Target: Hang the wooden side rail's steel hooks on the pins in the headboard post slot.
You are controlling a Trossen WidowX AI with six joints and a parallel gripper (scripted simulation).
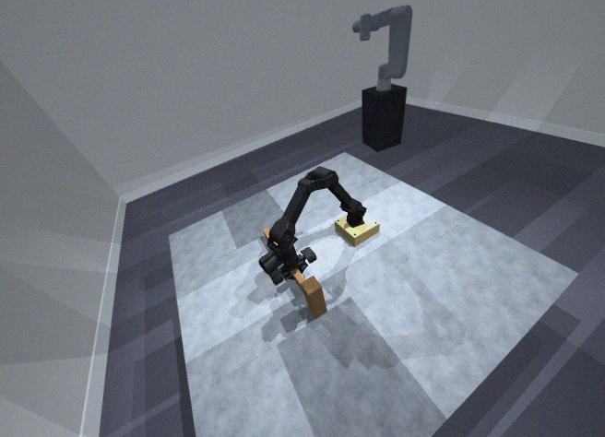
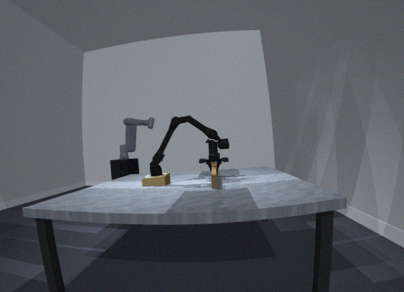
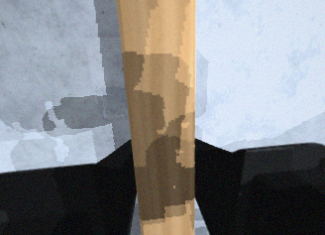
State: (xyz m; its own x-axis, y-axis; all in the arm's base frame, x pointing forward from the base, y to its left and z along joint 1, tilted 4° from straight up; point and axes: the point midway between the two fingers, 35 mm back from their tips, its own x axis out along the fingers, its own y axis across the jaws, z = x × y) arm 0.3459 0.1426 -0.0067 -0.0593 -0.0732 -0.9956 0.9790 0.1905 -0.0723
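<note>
Right now my gripper tip is 30 mm past the headboard post, 140 mm to the right of it and 40 mm below it.
</note>
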